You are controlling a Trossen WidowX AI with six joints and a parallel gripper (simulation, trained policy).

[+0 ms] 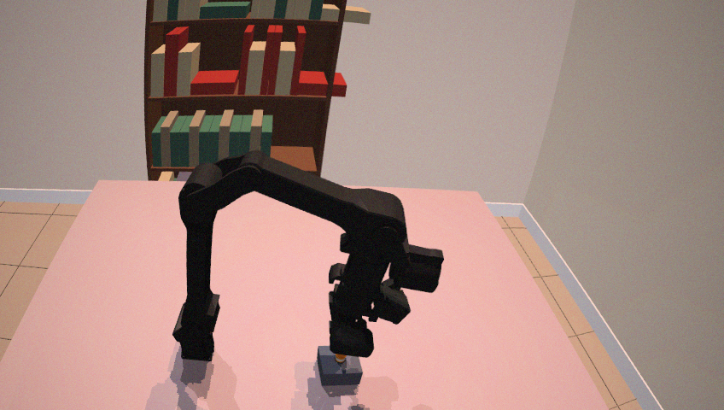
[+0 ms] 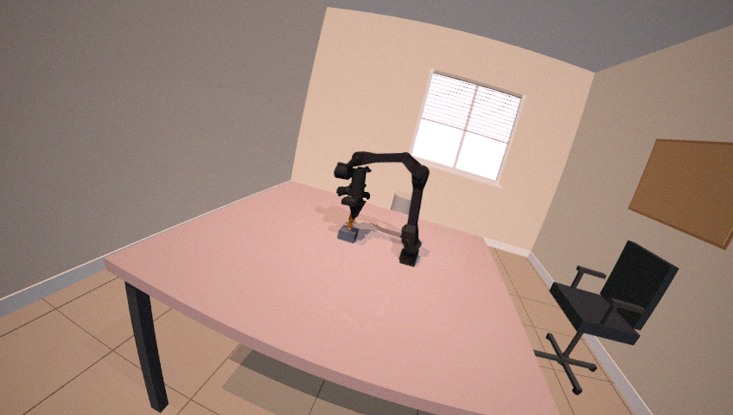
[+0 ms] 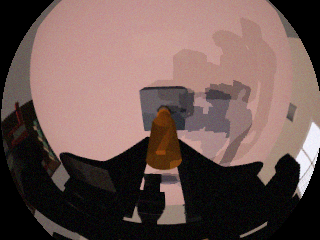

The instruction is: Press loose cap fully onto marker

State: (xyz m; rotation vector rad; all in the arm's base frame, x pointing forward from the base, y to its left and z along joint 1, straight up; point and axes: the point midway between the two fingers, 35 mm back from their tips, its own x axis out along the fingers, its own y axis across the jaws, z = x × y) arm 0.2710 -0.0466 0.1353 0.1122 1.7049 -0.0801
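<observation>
Now: the orange marker 3 cm below my gripper tip and 1 cm ahead of it. The rest, counted from my gripper tip: holder block (8 cm below, 1 cm ahead); then orange cap (1 cm ahead, 1 cm above).
</observation>
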